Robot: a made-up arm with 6 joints.
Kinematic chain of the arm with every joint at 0, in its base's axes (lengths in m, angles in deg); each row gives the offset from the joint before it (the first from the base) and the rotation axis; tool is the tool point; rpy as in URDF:
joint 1: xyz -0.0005 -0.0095 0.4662 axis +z
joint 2: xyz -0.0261 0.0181 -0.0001 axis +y
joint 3: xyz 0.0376 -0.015 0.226 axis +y
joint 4: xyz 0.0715 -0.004 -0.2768 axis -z
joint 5: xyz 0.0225 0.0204 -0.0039 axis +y
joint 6: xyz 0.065 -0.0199 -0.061 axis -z
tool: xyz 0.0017 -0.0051 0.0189 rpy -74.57 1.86 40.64
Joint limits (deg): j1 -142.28..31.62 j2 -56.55..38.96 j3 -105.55..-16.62 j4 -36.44..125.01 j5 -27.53..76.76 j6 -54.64..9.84
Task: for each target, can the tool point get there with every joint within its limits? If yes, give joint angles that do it. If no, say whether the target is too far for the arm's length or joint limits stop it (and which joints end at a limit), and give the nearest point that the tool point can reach.
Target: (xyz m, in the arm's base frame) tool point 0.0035 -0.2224 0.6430
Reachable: yes | joints -65.40 -36.33 -42.15 109.56 0.95 -24.51
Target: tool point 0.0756 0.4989 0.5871
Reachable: no: joint limits stop it (at a limit: joint 1, joint 4, joint 5, joint 6) | nearest point 0.2501 0.2154 0.5871 | short by 0.333 m
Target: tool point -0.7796 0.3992 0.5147
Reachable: no: too far | nearest point -0.3545 -0.1505 0.5147 | short by 0.695 m
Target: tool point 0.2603 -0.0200 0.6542
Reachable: yes | joints -0.31 -32.22 -37.03 7.25 45.63 -29.64
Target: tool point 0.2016 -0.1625 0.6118
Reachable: yes | joints -36.61 -31.17 -34.89 -10.15 63.94 -15.13
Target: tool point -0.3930 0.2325 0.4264
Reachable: no: joint limits stop it (at a limit: joint 1, joint 5, joint 6) | nearest point -0.1933 -0.0258 0.4264 | short by 0.326 m
